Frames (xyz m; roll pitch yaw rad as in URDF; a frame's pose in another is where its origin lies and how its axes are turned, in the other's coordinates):
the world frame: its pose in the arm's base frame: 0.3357 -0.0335 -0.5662 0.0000 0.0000 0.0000
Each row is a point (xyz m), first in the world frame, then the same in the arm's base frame.
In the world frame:
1: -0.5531 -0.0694 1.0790
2: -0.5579 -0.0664 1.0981
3: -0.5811 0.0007 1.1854
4: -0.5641 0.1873 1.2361
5: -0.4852 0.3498 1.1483
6: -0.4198 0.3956 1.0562
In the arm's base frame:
1: -0.2174 -0.1029 0.5128
2: -0.2222 -0.0999 0.5319
3: -0.2454 -0.0328 0.6192
4: -0.2284 0.1538 0.6699
5: -0.1495 0.3163 0.5821
6: -0.0841 0.3621 0.4900

